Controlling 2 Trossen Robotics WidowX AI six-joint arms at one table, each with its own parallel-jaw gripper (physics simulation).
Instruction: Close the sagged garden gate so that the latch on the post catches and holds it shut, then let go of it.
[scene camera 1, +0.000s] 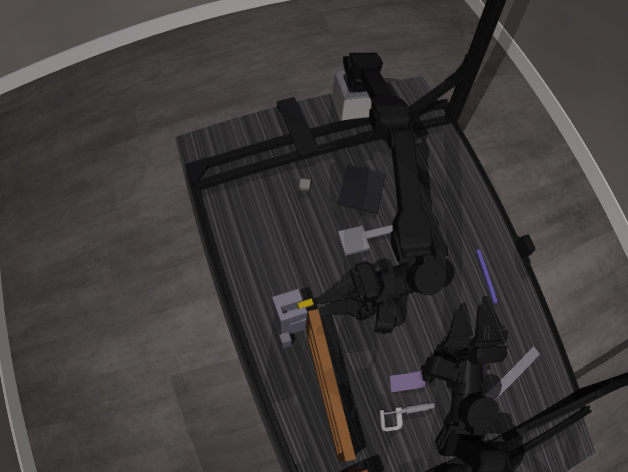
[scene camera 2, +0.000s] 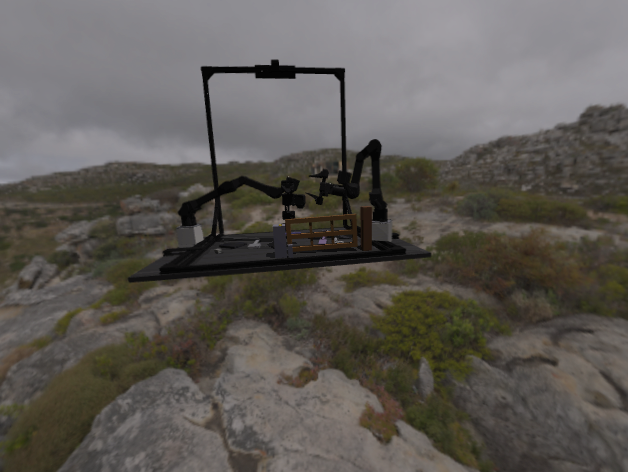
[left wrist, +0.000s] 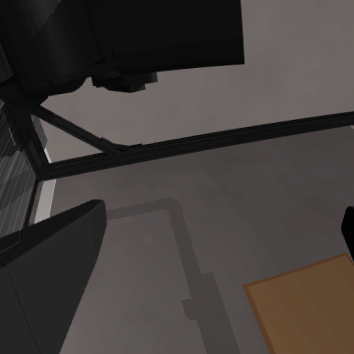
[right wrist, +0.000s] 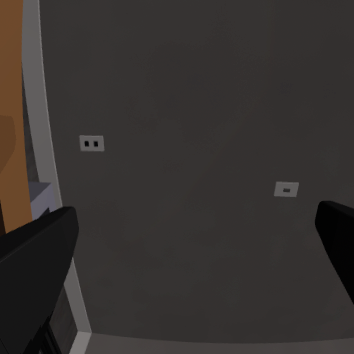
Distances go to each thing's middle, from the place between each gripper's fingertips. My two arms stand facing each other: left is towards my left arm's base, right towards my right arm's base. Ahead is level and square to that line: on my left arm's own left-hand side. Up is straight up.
The wooden gate (scene camera 1: 342, 441) lies 25 cm ahead of my left hand, 7 cm to the left of it and 22 cm below it. Round my left hand: dark square plate (scene camera 1: 361, 189): 10 cm ahead, 41 cm to the right, 31 cm below; then grey block with handle (scene camera 1: 354, 240): 7 cm ahead, 29 cm to the right, 30 cm below.
Now: right hand 140 mm above the wooden gate, 130 mm to the right of it and 10 mm past it. Round my right hand: dark square plate 350 mm to the right, 230 mm below, 160 mm behind; then grey block with handle 230 mm to the right, 230 mm below, 190 mm behind.
